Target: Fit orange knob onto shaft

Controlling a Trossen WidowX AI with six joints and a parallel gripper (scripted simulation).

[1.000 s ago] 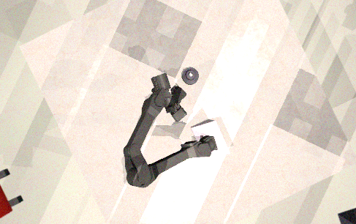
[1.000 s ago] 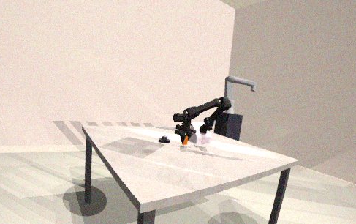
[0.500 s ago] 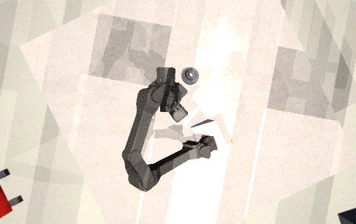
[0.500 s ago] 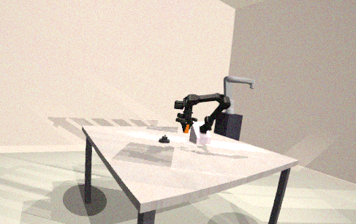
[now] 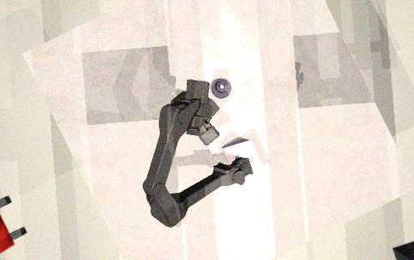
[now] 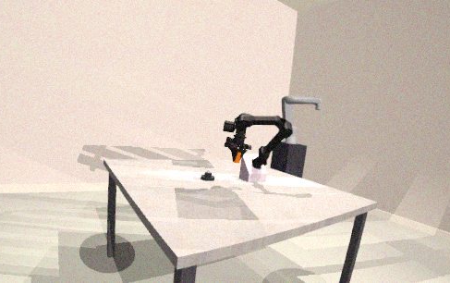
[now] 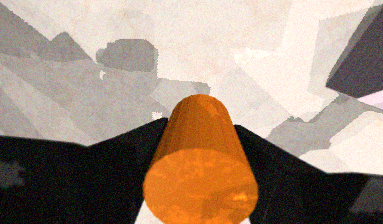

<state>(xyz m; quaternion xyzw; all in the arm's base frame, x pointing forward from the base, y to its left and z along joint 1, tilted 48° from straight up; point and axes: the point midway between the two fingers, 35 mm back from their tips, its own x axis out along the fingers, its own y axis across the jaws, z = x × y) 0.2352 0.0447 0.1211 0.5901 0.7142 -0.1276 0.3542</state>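
The orange knob is 30 mm above my gripper tip. The rest, counted from my gripper tip: dark round pedestal 140 mm to the right, 120 mm below, 100 mm ahead.
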